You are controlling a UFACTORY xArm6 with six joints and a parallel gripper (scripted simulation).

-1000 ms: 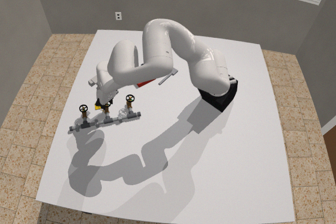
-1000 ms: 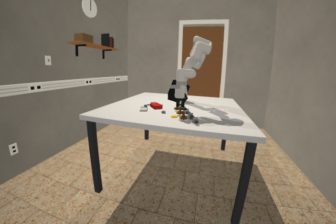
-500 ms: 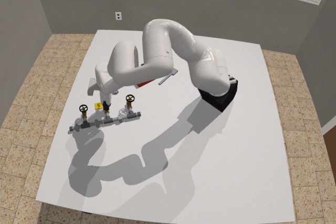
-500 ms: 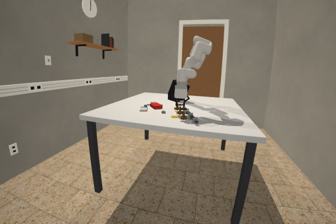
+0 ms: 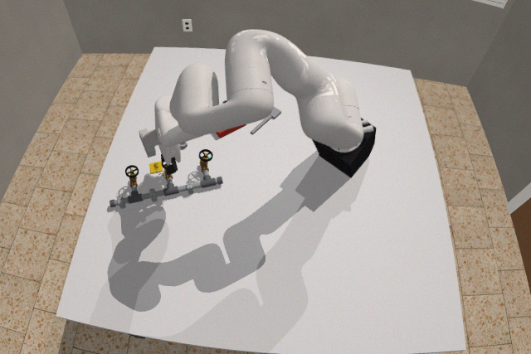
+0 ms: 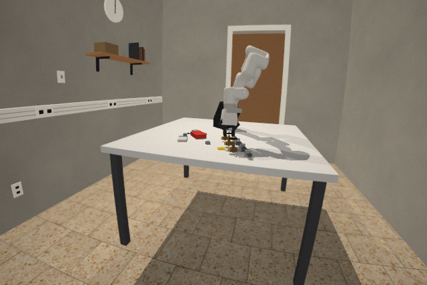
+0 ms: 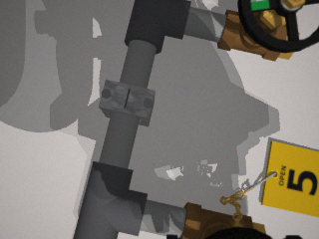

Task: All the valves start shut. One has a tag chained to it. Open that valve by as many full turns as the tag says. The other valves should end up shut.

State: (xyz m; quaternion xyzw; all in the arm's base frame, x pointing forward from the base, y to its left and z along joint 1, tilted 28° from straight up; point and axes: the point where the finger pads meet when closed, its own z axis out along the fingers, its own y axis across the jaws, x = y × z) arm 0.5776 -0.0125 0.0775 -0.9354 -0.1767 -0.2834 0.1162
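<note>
The yellow tag lies 6 cm ahead of my hand, 3 cm to the right of it and 8 cm below it. Also, from my hand: red box 20 cm behind, 23 cm to the right, 7 cm below; grey nut 3 cm behind, 14 cm to the right, 8 cm below; blue block 8 cm behind, 32 cm to the right, 8 cm below.
</note>
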